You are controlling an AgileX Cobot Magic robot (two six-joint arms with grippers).
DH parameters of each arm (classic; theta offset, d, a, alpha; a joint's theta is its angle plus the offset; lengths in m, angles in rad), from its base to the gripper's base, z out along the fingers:
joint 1: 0 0.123 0 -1.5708
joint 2: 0.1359 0 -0.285 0
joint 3: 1.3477 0 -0.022 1.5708
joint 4: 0 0.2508 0 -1.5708
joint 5: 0 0 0.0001 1.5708
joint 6: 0 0.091 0 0
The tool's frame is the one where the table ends.
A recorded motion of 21 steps. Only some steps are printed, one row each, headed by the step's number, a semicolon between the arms.
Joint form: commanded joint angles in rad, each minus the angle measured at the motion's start. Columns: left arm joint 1, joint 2, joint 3, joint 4, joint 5, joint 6; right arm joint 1, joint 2, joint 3, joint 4, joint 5, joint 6.
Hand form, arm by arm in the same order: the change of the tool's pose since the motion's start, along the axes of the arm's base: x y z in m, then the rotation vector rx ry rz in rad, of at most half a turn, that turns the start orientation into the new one. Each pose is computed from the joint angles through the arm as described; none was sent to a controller.
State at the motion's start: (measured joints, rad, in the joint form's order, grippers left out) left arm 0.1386 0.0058 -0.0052 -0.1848 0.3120 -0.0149; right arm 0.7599 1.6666 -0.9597 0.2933 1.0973 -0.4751
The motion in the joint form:
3: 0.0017 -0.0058 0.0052 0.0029 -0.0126 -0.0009; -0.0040 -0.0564 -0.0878 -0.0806 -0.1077 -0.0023
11: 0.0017 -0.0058 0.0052 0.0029 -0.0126 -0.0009; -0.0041 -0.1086 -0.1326 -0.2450 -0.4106 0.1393
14: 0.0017 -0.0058 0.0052 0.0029 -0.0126 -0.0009; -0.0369 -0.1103 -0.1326 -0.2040 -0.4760 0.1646
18: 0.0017 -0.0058 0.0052 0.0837 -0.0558 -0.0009; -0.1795 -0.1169 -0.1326 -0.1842 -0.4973 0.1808
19: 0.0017 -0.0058 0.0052 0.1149 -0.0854 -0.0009; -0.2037 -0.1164 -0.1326 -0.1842 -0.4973 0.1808
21: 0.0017 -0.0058 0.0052 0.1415 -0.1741 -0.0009; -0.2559 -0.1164 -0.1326 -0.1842 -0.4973 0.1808
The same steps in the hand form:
3: 0.0000 0.0004 -0.0003 0.0036 -0.0126 0.0044; 0.0219 0.0090 0.0340 0.1109 -0.2378 0.0172
11: 0.0000 0.0004 -0.0003 0.0036 -0.0126 0.0044; 0.0508 0.0179 0.0686 0.2691 -0.6069 -0.0872
14: 0.0000 0.0004 -0.0003 0.0036 -0.0126 0.0044; 0.0603 0.0150 0.0723 0.3260 -0.6294 -0.1812
18: 0.0004 0.0030 0.0032 0.0888 -0.0439 0.0171; 0.0891 -0.0203 0.0756 0.3107 -0.6589 -0.3508
19: 0.0007 0.0039 0.0058 0.1233 -0.0688 0.0226; 0.0935 -0.0268 0.0755 0.3026 -0.6628 -0.3739
21: 0.0013 0.0049 0.0138 0.1608 -0.1528 0.0338; 0.1024 -0.0414 0.0755 0.2857 -0.6716 -0.4237

